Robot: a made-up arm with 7 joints.
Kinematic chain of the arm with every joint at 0, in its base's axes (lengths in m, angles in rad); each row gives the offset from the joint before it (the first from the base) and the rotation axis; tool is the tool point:
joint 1: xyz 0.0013 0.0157 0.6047 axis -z
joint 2: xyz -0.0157 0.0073 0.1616 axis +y
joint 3: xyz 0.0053 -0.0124 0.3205 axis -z
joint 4: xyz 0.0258 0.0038 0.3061 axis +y
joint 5: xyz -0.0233 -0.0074 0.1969 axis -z
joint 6: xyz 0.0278 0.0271 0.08 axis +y
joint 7: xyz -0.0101 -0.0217 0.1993 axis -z
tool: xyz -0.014 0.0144 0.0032
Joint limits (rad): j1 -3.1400..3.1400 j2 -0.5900..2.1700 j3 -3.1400..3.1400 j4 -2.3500..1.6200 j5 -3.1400..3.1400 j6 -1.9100..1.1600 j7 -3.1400..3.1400
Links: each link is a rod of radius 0.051 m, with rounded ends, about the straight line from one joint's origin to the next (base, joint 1, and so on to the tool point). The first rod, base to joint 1, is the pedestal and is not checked.
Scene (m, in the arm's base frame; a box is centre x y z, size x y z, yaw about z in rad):
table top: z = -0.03
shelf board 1: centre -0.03 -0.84 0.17 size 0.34 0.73 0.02 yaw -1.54
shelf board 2: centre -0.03 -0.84 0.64 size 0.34 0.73 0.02 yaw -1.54
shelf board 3: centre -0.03 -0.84 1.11 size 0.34 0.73 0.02 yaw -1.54
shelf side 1: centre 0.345 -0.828 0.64 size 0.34 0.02 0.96 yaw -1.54
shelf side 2: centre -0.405 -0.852 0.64 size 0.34 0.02 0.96 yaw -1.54
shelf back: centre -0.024 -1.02 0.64 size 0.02 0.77 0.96 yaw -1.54
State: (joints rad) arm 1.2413 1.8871 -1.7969 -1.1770 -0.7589 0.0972 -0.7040
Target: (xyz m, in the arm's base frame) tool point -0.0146 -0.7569 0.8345
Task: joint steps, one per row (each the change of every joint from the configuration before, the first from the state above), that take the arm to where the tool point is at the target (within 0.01 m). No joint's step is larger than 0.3 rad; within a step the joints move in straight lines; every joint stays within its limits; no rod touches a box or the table.
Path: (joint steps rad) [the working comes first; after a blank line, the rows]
Joints at the target: 0.9552 1.5152 -1.5114 -1.5026 -0.7705 0.0748 -0.6864
Straight joint move there: touches shelf board 2.

1: -0.0781 0.0219 -0.0523 -0.2746 0.0052 -0.1179 0.0047
2: -0.0781 0.0219 -0.0522 -0.2746 0.0053 -0.1179 0.0046
3: -0.1490 -0.2304 0.2295 -0.1638 -0.0046 0.0253 0.0123
4: -0.1490 -0.2304 0.2295 -0.1637 -0.0046 0.0253 0.0123
5: 0.0840 0.0225 -0.0345 0.2755 -0.0065 0.0814 -0.0082
6: 0.0841 0.0226 -0.0345 0.2756 -0.0064 0.0814 -0.0081

